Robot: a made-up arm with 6 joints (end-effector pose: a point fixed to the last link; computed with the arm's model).
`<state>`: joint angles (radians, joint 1 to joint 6).
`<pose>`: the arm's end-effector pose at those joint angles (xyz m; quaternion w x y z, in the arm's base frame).
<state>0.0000 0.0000 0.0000 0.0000 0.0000 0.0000</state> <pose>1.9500 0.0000 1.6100 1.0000 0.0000 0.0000 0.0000</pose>
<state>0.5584 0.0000 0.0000 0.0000 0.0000 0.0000</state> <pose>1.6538 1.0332 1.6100 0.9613 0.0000 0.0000 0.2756</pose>
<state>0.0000 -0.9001 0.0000 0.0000 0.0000 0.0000</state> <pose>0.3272 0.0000 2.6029 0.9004 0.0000 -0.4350 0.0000</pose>
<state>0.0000 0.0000 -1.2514 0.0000 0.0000 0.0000</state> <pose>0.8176 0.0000 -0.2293 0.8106 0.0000 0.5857 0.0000</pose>
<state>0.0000 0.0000 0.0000 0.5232 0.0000 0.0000</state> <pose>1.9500 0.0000 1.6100 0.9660 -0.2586 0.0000 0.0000</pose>
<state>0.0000 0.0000 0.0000 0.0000 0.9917 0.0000</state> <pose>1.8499 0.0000 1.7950 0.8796 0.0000 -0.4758 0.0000</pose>
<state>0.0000 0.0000 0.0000 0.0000 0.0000 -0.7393</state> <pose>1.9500 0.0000 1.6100 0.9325 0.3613 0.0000 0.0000</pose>
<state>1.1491 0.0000 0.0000 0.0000 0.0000 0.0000</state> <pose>0.7981 1.7792 1.6100 0.8394 0.0000 0.0000 0.5435</pose>
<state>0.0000 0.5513 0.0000 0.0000 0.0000 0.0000</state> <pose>2.2972 0.0000 0.4715 0.9622 0.0000 0.2722 0.0000</pose>
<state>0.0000 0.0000 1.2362 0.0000 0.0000 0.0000</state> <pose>0.5864 0.0000 3.2557 0.8150 0.0000 -0.5795 0.0000</pose>
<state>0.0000 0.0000 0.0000 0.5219 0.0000 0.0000</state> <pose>1.9500 0.0000 1.6100 0.9661 -0.2580 0.0000 0.0000</pose>
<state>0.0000 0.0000 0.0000 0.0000 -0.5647 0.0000</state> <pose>1.9157 0.0000 1.4917 0.9604 0.0000 0.2786 0.0000</pose>
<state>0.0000 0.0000 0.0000 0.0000 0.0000 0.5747</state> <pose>1.9500 0.0000 1.6100 0.9590 -0.2834 0.0000 0.0000</pose>
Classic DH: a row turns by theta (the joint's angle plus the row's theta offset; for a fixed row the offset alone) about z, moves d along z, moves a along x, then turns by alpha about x. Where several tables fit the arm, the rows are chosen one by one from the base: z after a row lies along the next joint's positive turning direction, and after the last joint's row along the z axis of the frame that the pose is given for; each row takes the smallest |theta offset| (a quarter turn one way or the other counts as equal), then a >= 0, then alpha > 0; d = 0 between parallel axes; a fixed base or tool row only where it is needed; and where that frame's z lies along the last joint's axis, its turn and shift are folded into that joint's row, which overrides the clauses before.
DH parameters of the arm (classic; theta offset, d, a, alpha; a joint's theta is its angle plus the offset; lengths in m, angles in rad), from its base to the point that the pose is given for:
joint 1: 0 0.427 0.111 -1.5708
joint 2: -1.5708 0 1.047 3.1416
joint 3: 0 0 0.136 -1.5708
joint 4: 0 -1.618 0 1.5708
joint 5: 0 0 0 -1.5708
joint 6: 1.5708 -0.221 0 1.5708
tool (fixed): -1.5708 0 0 0

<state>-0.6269 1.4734 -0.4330 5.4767 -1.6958 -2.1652</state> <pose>0.5904 -0.2322 -0.9677 0.6714 -0.1160 -0.3657 0.6341</pose>
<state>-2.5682 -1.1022 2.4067 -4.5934 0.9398 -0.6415</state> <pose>2.1237 1.1605 0.1648 0.5832 0.7894 -0.1089 -0.1580</pose>
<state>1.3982 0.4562 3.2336 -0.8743 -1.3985 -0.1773</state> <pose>-0.3318 -0.9306 1.9602 0.2784 0.2362 -0.5088 0.7796</pose>
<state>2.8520 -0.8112 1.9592 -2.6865 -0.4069 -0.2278</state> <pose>2.3111 -0.7287 1.6085 0.9686 -0.0946 0.0214 -0.2291</pose>
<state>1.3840 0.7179 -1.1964 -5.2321 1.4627 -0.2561</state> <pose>-0.0987 0.5047 -0.4129 0.3385 -0.0353 0.3029 0.8902</pose>
